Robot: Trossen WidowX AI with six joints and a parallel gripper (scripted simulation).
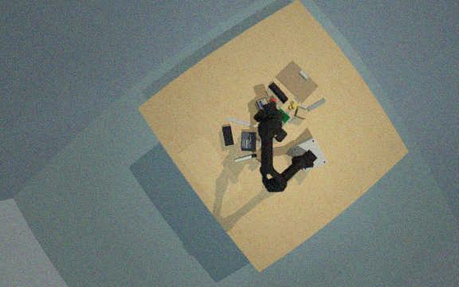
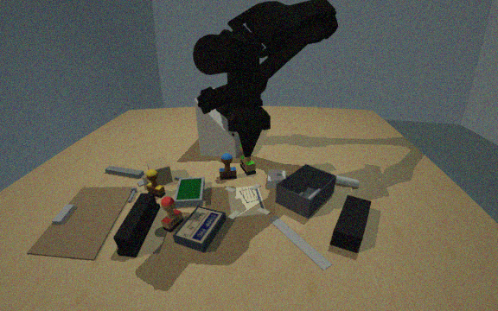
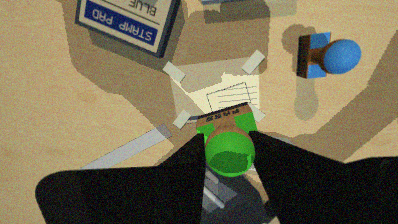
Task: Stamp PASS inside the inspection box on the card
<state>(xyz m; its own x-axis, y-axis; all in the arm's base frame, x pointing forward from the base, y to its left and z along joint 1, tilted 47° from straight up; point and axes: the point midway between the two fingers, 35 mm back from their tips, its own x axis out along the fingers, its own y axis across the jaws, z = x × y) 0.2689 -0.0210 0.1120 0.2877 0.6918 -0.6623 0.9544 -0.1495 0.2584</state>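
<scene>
My gripper tip is 13 cm short of the grey ruler strip, 8 cm to the right of it and 11 cm above it. From my gripper tip the other things lie so: green-knobbed stamp (2 cm below); then white card (1 cm ahead, 1 cm to the right, 11 cm below); then blue-knobbed stamp (9 cm behind, 5 cm to the right, 9 cm below).
</scene>
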